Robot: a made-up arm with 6 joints.
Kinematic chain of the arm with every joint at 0, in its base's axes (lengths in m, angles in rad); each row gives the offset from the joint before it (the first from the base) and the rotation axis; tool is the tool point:
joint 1: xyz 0 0 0.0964 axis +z
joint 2: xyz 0 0.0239 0 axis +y
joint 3: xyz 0 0 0.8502 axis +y
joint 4: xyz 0 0 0.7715 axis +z
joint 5: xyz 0 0 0 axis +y
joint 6: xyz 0 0 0.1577 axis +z
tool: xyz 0 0 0
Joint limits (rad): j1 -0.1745..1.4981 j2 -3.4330..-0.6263 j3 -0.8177..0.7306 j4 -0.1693..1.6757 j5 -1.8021..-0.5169 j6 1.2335..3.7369
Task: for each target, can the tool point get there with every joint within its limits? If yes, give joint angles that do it. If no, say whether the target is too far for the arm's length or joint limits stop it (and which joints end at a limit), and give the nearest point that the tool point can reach.
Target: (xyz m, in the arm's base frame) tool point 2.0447 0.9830 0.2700
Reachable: no: too far | nearest point 0.9435 0.4536 -0.9502 | short by 1.727 m
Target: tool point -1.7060 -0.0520 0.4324
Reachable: yes | joints 0.0248 -1.2490 -0.1507 0.3679 -0.6343 1.6310
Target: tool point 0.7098 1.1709 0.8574
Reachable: no: joint limits stop it (at a limit: joint 1, joint 2, joint 3, joint 4, joint 5) | nearest point -0.5549 0.1484 1.5323 | short by 1.761 m
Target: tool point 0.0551 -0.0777 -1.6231
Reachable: yes | joints 0.0347 -3.1878 0.1123 0.9723 -0.9170 2.1833
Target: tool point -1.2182 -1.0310 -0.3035
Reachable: yes | joints 0.6194 -1.8512 0.0851 1.4982 -1.4488 2.0027
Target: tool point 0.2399 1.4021 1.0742
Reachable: no: joint limits stop it (at a limit: joint 1, joint 2, joint 3, joint 4, joint 5) | nearest point -0.5549 0.1484 1.5323 | short by 1.554 m
